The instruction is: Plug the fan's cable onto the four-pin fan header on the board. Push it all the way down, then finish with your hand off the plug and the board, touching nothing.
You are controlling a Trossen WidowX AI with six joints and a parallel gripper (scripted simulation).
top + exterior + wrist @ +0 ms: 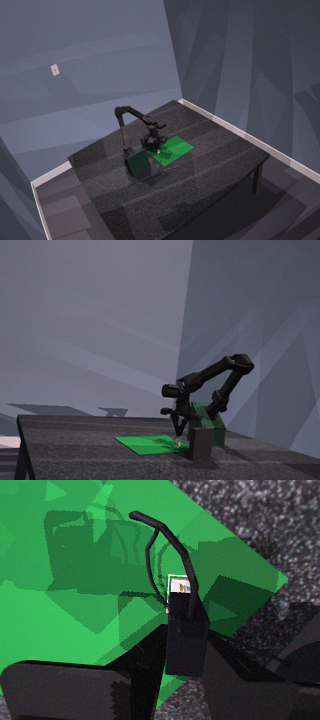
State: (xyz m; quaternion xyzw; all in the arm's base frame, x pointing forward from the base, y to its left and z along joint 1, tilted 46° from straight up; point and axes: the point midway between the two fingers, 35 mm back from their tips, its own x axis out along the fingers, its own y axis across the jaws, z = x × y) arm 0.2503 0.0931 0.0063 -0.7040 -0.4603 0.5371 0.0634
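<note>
My gripper tip is 60 mm above the four-pin fan header. Also, from my gripper tip: green board (80 mm ahead, 50 mm to the right, 80 mm below); then black fan plug (10 mm behind, 10 mm above); then black fan (20 mm behind, 120 mm to the left, 10 mm below).
</note>
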